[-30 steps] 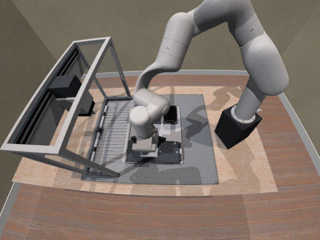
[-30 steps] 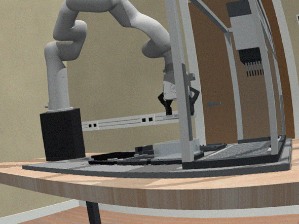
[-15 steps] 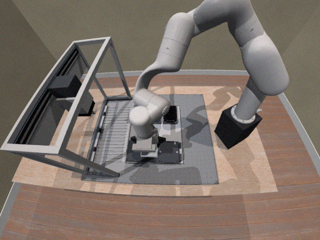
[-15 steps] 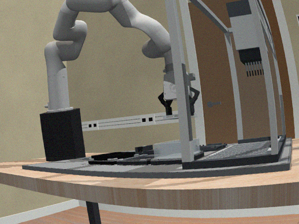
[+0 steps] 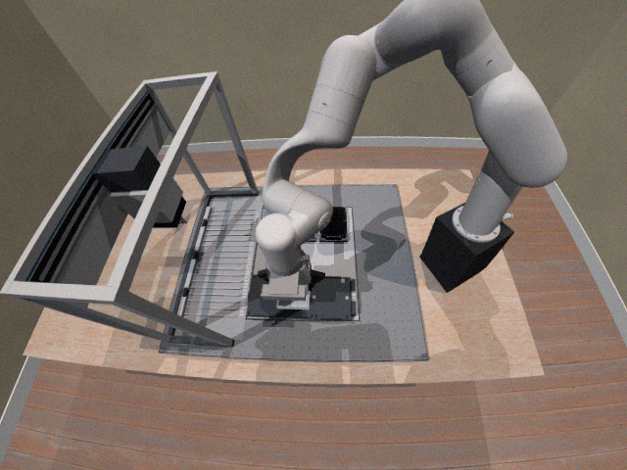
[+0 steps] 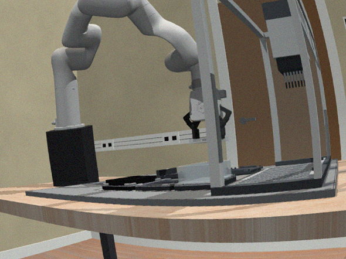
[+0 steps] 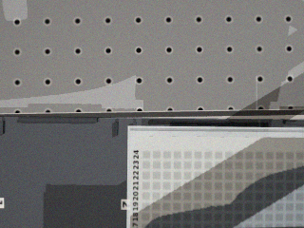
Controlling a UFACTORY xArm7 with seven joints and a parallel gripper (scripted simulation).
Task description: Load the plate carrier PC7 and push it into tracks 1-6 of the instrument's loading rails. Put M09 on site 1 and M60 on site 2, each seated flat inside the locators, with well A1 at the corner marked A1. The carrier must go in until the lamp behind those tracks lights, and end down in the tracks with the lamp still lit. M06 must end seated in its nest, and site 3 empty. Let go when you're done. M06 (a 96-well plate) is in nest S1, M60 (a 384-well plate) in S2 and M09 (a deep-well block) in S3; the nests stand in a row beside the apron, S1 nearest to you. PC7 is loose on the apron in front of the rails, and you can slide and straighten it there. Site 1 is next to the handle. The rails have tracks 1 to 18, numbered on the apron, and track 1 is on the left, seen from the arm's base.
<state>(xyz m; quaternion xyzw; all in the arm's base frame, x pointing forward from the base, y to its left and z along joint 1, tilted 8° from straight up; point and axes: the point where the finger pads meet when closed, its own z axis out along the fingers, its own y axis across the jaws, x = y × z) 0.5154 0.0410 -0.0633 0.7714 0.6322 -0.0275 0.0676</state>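
Right now my hand is 110 mm above the dark carrier PC7. The rest, counted from my hand: 384-well plate M60: 10 mm below; then nest S2: 260 mm to the right, 120 mm below, 50 mm behind; then deep-well block M09: 280 mm to the right, 90 mm below, 60 mm ahead.
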